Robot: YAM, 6 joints.
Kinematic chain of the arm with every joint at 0, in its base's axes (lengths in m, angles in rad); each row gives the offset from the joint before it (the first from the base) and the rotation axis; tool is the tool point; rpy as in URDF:
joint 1: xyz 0 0 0.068 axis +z
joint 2: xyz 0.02 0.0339 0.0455 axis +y
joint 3: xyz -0.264 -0.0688 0 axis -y
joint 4: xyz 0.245 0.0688 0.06 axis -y
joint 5: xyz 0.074 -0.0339 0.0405 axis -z
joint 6: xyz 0.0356 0 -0.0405 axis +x
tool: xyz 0 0 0 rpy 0 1.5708 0
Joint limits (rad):
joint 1: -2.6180..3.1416
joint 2: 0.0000..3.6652
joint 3: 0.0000..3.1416
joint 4: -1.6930..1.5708
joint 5: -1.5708..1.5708
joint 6: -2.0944..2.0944
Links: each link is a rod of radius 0.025 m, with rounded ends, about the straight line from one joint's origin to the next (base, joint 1, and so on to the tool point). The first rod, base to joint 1, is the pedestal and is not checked.
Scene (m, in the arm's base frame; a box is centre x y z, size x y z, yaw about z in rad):
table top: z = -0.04
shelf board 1: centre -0 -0.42 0.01 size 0.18 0.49 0.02 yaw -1.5
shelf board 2: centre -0 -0.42 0.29 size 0.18 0.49 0.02 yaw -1.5
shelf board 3: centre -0 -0.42 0.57 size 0.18 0.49 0.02 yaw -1.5
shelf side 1: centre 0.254 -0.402 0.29 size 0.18 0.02 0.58 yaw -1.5
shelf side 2: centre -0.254 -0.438 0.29 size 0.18 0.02 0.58 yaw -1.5
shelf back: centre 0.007 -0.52 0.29 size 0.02 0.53 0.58 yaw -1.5
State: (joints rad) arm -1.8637 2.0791 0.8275 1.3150 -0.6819 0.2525
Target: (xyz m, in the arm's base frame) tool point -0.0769 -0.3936 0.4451
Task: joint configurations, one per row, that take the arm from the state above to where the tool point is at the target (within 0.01 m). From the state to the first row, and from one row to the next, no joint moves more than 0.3 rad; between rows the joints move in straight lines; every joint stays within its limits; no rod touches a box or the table.
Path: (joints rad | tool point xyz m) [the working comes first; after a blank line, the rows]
Joints at the target: -1.8143 1.8418 1.5684 1.2507 -0.6055 0.2525
Straight joint move there: touches shelf board 2.

1: -2.0668 1.9271 0.6608 1.4003 -0.5867 0.0775 | -0.1471 -0.3132 0.1590
2: -2.2698 1.7750 0.4940 1.4855 -0.4914 -0.0974 | -0.1829 -0.2437 0.1758
3: -2.4729 1.6230 0.3273 1.5708 -0.3962 -0.2724 | -0.1962 -0.1725 0.1867
4: -2.3140 1.5354 0.5665 1.5290 -0.4842 -0.0974 | -0.1828 -0.2234 0.2654
5: -2.1551 1.4479 0.8058 1.4872 -0.5723 0.0775 | -0.1432 -0.2515 0.3546
6: -1.9962 1.3603 1.0450 1.4455 -0.6604 0.2525 | -0.0874 -0.2458 0.4451
7: -1.9053 1.6011 1.3067 1.3481 -0.6329 0.2525 | -0.0887 -0.3192 0.4530
8: -1.8143 1.8418 1.5684 1.2507 -0.6055 0.2525 | -0.0769 -0.3936 0.4451

